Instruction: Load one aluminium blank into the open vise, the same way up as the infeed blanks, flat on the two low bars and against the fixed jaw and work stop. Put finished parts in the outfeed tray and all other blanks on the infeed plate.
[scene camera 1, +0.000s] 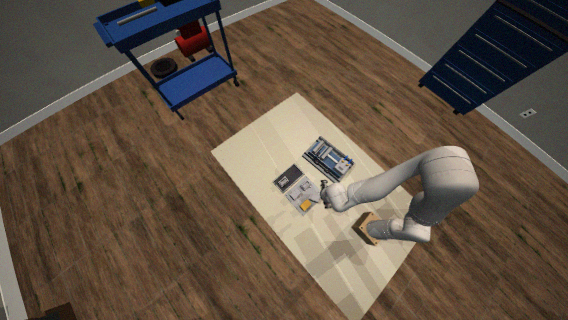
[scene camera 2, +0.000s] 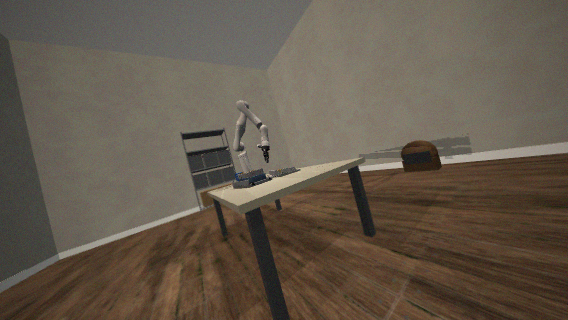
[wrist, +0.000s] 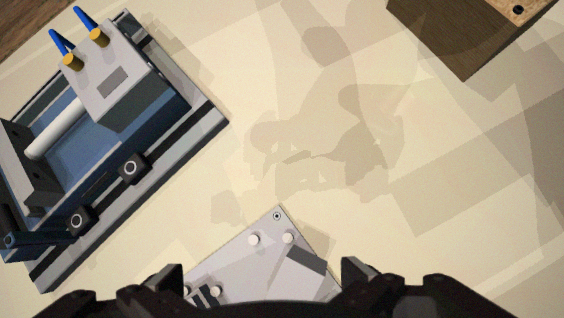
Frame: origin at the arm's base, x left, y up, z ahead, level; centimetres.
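Seen in the pictures: gripper, fingertip midpoint: (scene camera 2: 266, 162) (wrist: 263, 279); arm's base, link origin: (scene camera 1: 373, 229) (scene camera 2: 247, 171).
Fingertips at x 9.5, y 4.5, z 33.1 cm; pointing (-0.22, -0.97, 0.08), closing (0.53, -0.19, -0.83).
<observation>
Pixels of each thing's middle, then the offset from my fingertips to it. "pt": a spot on its surface instead. Level surfaces: height alone.
- grey infeed plate, body centre: (scene camera 1: 304, 195) dx +5.4, dy -13.8, dz +6.3 cm
- light blank, body centre: (wrist: 293, 287) dx +2.8, dy -10.9, dz +1.0 cm
- black-striped piece, surface spot: (wrist: 205, 296) pt dx -1.0, dy -11.6, dz +8.8 cm
- blue vise, body centre: (wrist: 66, 143) (scene camera 1: 329, 158) (scene camera 2: 250, 178) dx -22.7, dy -9.2, dz +13.5 cm
- light part, body centre: (scene camera 1: 283, 181) dx +10.4, dy -11.8, dz +21.1 cm
- yellow block, body centre: (scene camera 1: 305, 205) dx +9.7, dy -11.6, dz +1.5 cm
- vise's housing, surface spot: (wrist: 112, 75) pt dx -21.5, dy -4.5, dz +3.4 cm
- table, surface height: dy -14.2 cm
My gripper (scene camera 1: 325, 194) (scene camera 2: 266, 160) (wrist: 263, 279) is wide open and empty, above the infeed plate's edge. The grey infeed plate (scene camera 1: 289, 198) (wrist: 235, 265) bears blanks and round pins. One light blank (wrist: 299, 281) with a dark side lies at an angle near the pins, between the fingers in the wrist view but below them. A black-striped piece (wrist: 205, 296) is partly hidden by the gripper. The blue vise (scene camera 1: 329, 159) (wrist: 85, 155) stands beside the plate; its jaw opening is largely cut off in the wrist view. The dark outfeed tray (scene camera 1: 294, 173) holds one light part (scene camera 1: 283, 181).
A yellow block (scene camera 1: 305, 205) lies on the infeed plate. The vise's housing (wrist: 112, 75) carries brass fittings and blue hoses. Two black clamps (wrist: 132, 168) (wrist: 80, 221) stand along its near side. The arm's wooden base block (scene camera 1: 367, 229) (wrist: 450, 37) is on the table (scene camera 1: 250, 150) (scene camera 2: 300, 181).
</observation>
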